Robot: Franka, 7 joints.
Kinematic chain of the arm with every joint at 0, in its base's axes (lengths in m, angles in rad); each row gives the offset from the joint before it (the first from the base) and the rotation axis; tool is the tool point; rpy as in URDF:
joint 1: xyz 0 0 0.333 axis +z
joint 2: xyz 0 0 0 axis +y
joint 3: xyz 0 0 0.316 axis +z
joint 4: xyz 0.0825 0 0 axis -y
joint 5: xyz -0.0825 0 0.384 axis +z
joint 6: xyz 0 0 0 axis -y
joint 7: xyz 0.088 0 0 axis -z
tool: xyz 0 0 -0.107 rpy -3.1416 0 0
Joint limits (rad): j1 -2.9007..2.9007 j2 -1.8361..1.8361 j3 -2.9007..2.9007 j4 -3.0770..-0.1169 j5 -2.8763..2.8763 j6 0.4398..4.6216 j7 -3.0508..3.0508
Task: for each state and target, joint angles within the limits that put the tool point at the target. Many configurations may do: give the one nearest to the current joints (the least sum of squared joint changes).
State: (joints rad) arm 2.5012 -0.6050 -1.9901 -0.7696 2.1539 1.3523 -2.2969
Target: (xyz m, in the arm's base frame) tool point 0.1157 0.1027 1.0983
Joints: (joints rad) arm 2.5694 -0.1467 -1.8662 -0.4451 2.1613 1.1498 -2.2969
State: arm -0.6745 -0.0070 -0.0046 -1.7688 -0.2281 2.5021 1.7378
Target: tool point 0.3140 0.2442 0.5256
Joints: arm 0.0633 -0.6802 0.5526 -2.4494 -0.1536 2.1048 1.7378
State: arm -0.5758 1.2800 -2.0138 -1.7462 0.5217 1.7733 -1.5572
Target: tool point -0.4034 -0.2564 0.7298
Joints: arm -0.9887 0.9366 -2.2284 -1.7806 0.5023 1.8908 -1.5572
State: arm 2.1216 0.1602 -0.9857 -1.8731 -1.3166 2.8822 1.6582
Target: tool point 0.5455 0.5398 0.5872
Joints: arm 1.3582 0.7725 -1.0429 -1.1121 -1.2063 2.7127 1.6582
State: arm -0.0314 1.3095 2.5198 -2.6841 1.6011 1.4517 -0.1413
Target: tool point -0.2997 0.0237 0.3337
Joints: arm 0.1066 0.5453 2.5636 -2.9858 1.5985 1.7290 -0.1413
